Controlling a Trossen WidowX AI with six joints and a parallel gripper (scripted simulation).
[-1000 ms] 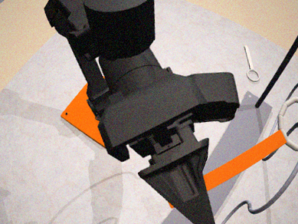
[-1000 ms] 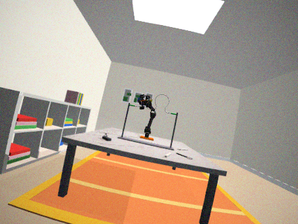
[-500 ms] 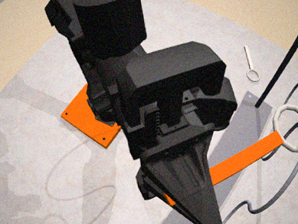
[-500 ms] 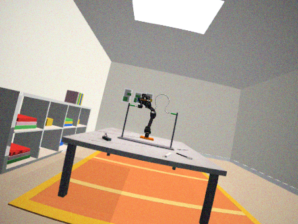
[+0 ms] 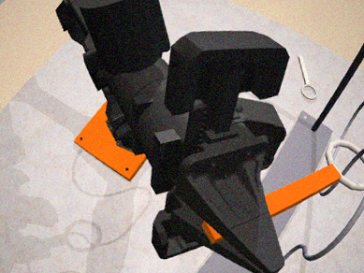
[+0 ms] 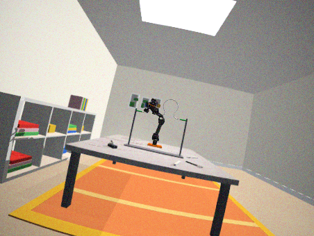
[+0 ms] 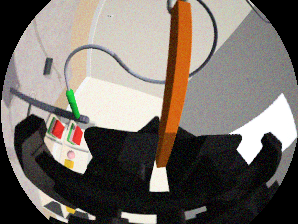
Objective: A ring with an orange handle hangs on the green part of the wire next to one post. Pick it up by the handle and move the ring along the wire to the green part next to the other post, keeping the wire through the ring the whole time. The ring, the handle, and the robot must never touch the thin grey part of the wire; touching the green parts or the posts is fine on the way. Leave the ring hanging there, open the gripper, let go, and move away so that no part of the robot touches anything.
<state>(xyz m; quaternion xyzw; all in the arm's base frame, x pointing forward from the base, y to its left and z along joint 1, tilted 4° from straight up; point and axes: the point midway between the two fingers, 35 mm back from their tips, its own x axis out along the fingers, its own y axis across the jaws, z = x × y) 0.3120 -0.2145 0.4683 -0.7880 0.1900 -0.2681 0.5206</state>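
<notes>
Now: gripper tip 8 cm to the right of the ring tool with orange handle, 3 cm above it and 2 cm short of it. From my gripper tip the other things lie so: ring tool: 63 cm to the left, 51 cm below, 6 cm ahead; then white block: 51 cm below, 43 cm ahead, 34 cm to the left.
</notes>
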